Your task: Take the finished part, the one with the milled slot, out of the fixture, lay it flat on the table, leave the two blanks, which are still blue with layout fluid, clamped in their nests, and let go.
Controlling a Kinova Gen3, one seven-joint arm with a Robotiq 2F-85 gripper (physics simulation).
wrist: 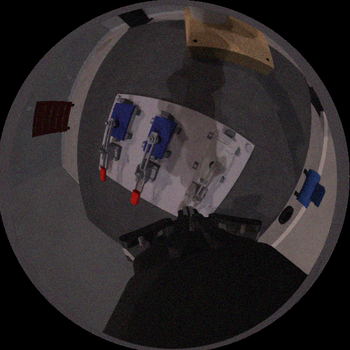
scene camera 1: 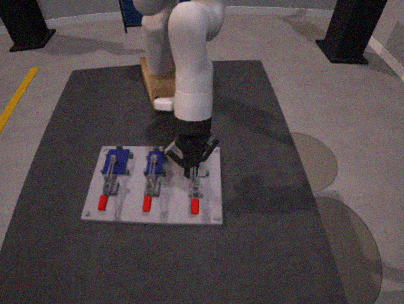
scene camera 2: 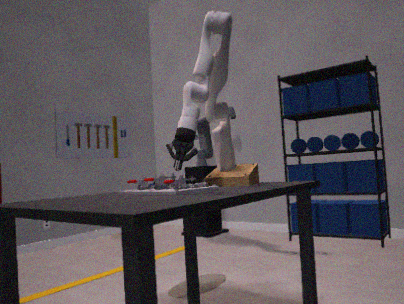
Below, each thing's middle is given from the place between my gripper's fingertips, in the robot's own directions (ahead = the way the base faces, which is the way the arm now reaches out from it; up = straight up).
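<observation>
White fixture plate (scene camera 1: 173, 206) visible; my gripper is 8 cm above it, 4 cm past it and 10 cm to the left of it.
</observation>
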